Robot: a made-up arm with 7 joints. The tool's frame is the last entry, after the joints. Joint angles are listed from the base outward.
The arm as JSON. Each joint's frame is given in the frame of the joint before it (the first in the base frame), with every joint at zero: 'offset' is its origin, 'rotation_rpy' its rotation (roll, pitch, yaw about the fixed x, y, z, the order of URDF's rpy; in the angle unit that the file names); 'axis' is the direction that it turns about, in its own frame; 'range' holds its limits. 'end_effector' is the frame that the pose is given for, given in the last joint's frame.
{
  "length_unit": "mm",
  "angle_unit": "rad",
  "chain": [
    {
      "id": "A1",
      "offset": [
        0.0,
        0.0,
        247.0
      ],
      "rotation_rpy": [
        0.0,
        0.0,
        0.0
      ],
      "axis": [
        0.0,
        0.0,
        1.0
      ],
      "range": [
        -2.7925,
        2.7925
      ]
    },
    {
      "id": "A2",
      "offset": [
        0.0,
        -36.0,
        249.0
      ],
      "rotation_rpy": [
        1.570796,
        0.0,
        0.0
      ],
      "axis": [
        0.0,
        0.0,
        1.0
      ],
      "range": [
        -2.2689,
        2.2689
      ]
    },
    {
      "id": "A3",
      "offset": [
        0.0,
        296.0,
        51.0
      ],
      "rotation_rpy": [
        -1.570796,
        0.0,
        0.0
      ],
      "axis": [
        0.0,
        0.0,
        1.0
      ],
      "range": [
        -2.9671,
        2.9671
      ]
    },
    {
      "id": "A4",
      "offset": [
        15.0,
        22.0,
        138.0
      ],
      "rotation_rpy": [
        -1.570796,
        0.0,
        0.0
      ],
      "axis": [
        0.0,
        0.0,
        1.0
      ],
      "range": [
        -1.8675,
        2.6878
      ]
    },
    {
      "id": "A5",
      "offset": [
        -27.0,
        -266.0,
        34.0
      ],
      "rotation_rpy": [
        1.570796,
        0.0,
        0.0
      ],
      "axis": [
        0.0,
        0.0,
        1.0
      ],
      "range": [
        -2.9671,
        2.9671
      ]
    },
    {
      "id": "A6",
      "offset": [
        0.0,
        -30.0,
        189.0
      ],
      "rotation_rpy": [
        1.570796,
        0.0,
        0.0
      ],
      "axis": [
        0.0,
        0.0,
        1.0
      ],
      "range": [
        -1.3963,
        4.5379
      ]
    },
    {
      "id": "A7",
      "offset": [
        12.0,
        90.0,
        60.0
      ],
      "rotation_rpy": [
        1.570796,
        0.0,
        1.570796
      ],
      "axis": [
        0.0,
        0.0,
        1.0
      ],
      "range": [
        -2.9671,
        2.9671
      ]
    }
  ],
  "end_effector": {
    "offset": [
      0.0,
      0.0,
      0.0
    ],
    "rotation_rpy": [
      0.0,
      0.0,
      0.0
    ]
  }
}
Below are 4 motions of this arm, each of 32 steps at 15 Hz.
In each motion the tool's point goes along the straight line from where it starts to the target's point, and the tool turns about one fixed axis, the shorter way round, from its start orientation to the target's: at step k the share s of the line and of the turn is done. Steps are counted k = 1, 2, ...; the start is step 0. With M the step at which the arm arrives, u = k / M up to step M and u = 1 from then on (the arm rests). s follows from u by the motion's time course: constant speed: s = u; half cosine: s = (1 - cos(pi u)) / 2; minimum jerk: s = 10 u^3 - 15 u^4 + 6 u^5.
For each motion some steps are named. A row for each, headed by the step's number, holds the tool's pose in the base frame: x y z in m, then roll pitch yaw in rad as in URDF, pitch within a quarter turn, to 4 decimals.
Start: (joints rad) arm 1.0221 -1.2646 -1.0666 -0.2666 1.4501 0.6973 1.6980
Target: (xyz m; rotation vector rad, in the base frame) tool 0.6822 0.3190 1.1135 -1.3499 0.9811 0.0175
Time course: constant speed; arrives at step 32
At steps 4, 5, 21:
4: 0.5187 0.7041 0.8576 -1.9756 0.4042 -0.2867
5: 0.5245 0.6903 0.8667 -1.9643 0.4107 -0.3015
21: 0.6180 0.4703 1.0130 -1.7953 0.5335 -0.5339

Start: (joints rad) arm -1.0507 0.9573 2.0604 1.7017 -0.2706 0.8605 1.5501
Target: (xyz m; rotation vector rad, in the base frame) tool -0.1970 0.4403 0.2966 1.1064 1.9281 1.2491
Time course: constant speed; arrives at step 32
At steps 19, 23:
19: -0.0816 0.5291 0.4072 1.9992 -0.5342 1.5612
23: -0.1171 0.5018 0.3732 1.9568 -0.3621 1.7327

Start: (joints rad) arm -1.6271 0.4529 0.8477 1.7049 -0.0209 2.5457 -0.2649
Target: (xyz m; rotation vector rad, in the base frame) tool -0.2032 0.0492 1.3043 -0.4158 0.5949 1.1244
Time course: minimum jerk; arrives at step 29
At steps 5, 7, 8, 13, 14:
5: 0.1801 -0.0669 1.0589 0.4638 -0.2375 1.8771
7: 0.1578 -0.0601 1.0731 0.4543 -0.1778 1.8480
8: 0.1427 -0.0555 1.0828 0.4469 -0.1373 1.8279
13: 0.0346 -0.0228 1.1520 0.3706 0.1461 1.6755
14: 0.0091 -0.0151 1.1684 0.3457 0.2109 1.6354

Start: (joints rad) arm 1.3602 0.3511 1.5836 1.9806 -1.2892 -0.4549 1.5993
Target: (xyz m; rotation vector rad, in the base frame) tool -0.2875 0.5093 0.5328 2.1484 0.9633 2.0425
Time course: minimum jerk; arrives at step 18
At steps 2, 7, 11, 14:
2: -0.4629 0.0049 0.7913 0.8443 -1.1952 3.0850
7: -0.4120 0.1513 0.7162 1.1779 -1.2320 2.6492
11: -0.3404 0.3570 0.6108 1.6570 -1.1927 2.0267
14: -0.3011 0.4703 0.5528 1.8436 -1.1339 1.7602

